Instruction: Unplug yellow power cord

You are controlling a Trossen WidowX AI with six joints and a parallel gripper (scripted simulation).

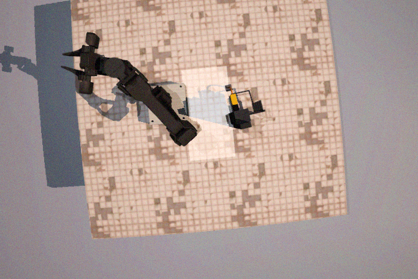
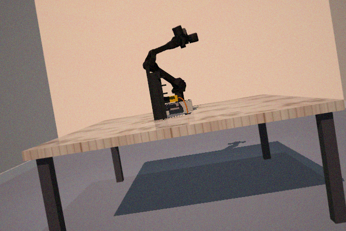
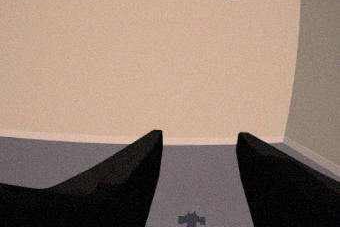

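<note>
The yellow plug lies 55 cm ahead of my gripper tip, 39 cm below it and 20 cm to the right of it.
</note>
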